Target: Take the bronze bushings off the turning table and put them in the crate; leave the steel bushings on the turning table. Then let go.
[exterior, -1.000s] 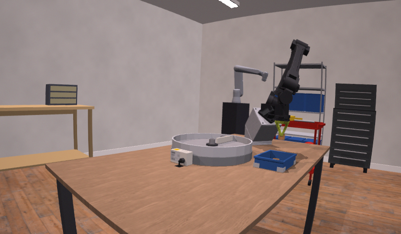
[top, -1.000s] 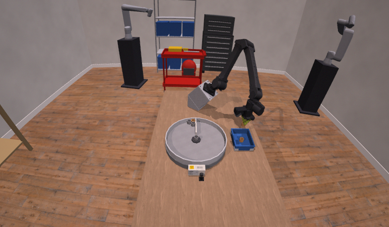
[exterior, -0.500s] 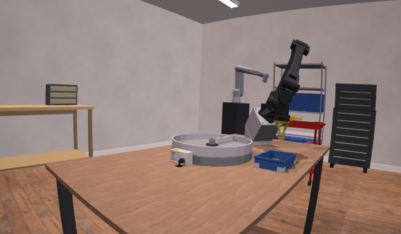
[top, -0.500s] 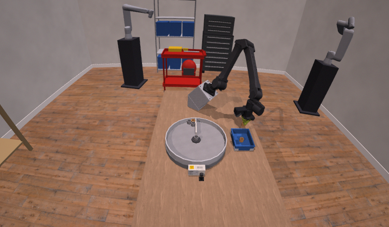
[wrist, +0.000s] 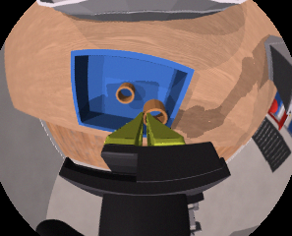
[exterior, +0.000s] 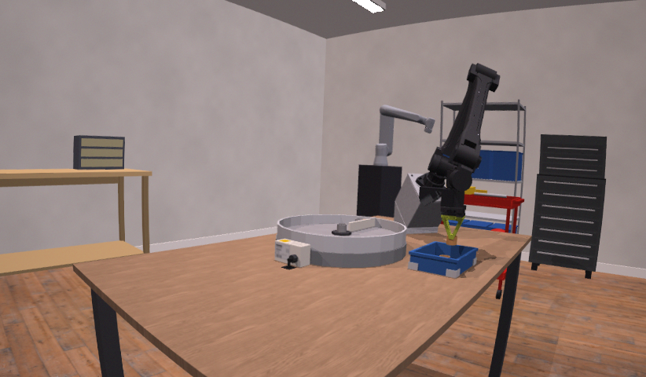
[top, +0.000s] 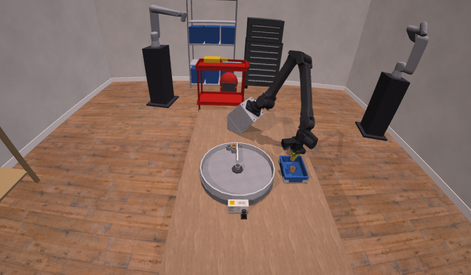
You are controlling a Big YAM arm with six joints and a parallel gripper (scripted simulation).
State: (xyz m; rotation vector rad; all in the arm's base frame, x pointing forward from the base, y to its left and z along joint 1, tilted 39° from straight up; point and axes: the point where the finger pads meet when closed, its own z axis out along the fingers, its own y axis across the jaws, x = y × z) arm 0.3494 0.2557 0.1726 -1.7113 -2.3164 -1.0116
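The crate is 6 cm below my hand and 4 cm ahead of it. The rest, counted from my hand: turning table 33 cm to the right, 14 cm ahead, 3 cm below.
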